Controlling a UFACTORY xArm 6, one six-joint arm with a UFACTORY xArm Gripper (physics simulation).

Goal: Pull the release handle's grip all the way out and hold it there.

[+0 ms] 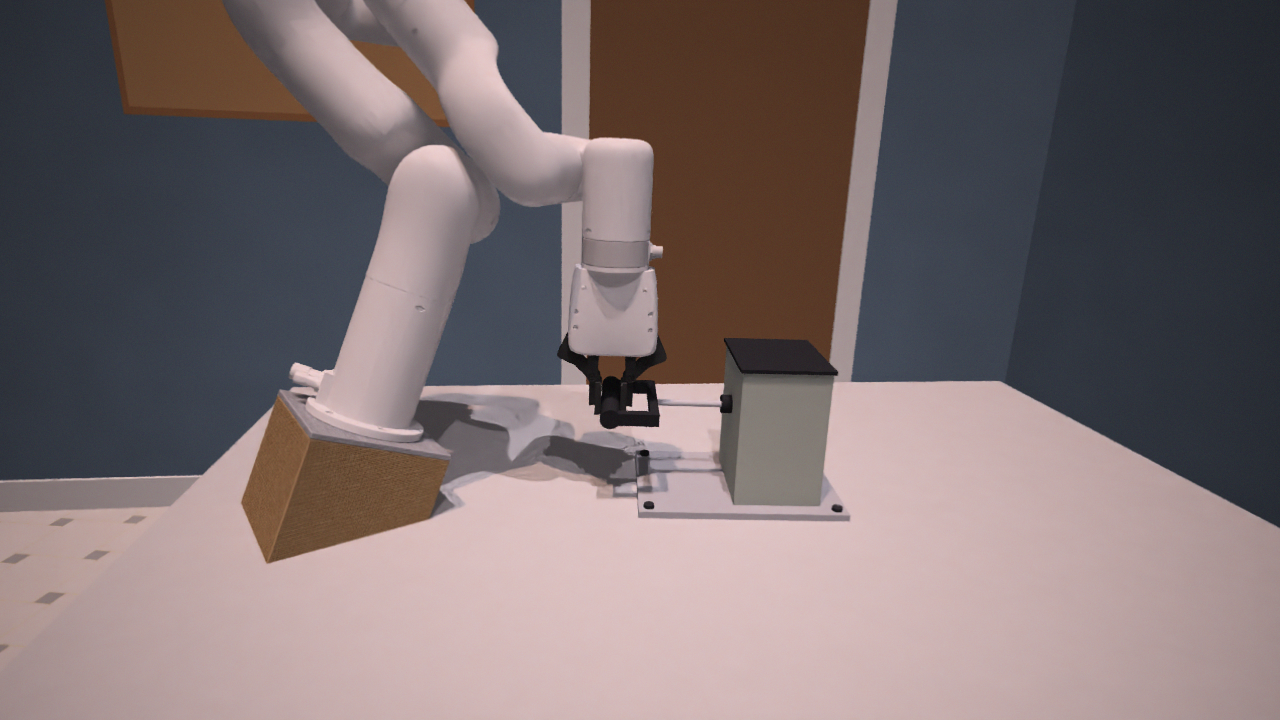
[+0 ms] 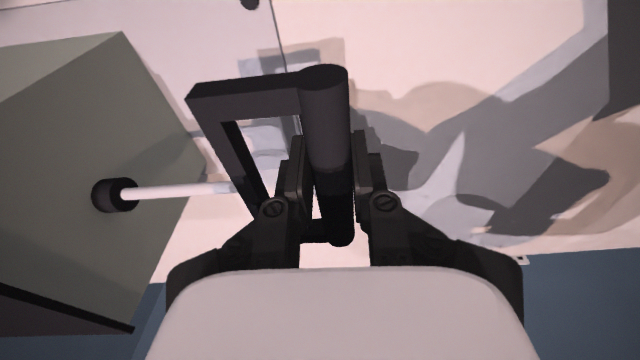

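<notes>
The release handle's grip (image 1: 610,404) (image 2: 326,120) is a black round bar at the outer end of a black rectangular frame (image 1: 637,418) (image 2: 250,102). My gripper (image 1: 613,398) (image 2: 330,152) points down and is shut on the grip, one finger on each side of the bar. A thin pale rod (image 1: 689,402) (image 2: 175,191) joins the frame to a black collar (image 1: 725,403) (image 2: 114,194) on the side of the grey-green box (image 1: 778,438) (image 2: 75,150). A length of the rod shows between frame and collar. The handle is level, above the table.
The box has a black lid (image 1: 778,355) and stands on a light grey base plate (image 1: 689,505) (image 2: 200,30) with dark bolts. The plate lies on the pale table (image 1: 626,617). The arm's brown wedge-shaped mount (image 1: 358,492) stands at the left. A wall and a brown door are behind.
</notes>
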